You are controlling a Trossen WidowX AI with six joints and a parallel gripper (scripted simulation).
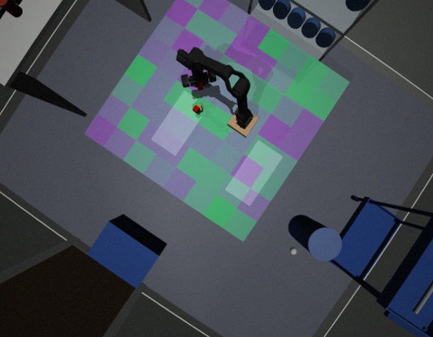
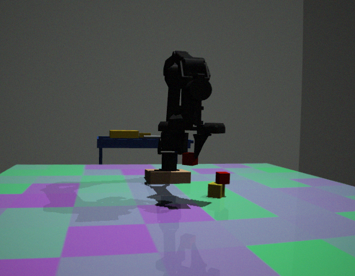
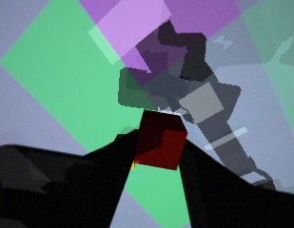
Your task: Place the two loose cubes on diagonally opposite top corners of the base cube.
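The yellow base cube lies 10 cm to the left of my gripper tip, 10 cm below it and 3 cm behind it. Round my gripper tip: red cube right at my gripper tip.
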